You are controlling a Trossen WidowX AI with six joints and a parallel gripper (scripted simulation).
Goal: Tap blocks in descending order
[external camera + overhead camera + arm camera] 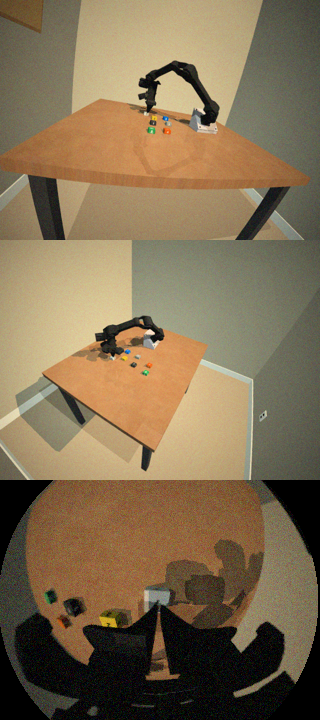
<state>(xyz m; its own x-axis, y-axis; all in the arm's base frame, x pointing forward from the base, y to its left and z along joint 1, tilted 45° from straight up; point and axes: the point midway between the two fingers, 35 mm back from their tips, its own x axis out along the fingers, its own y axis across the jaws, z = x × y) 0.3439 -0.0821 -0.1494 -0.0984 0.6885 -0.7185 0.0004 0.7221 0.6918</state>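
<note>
Right now my gripper tip is 10 mm short of the white block and 10 mm above it. Round my gripper tip: yellow block (80 mm to the left, 40 mm behind, 10 mm below); then black block (190 mm to the left, 20 mm behind, 10 mm below); then blue block (120 mm behind, 50 mm to the left, 10 mm below).
</note>
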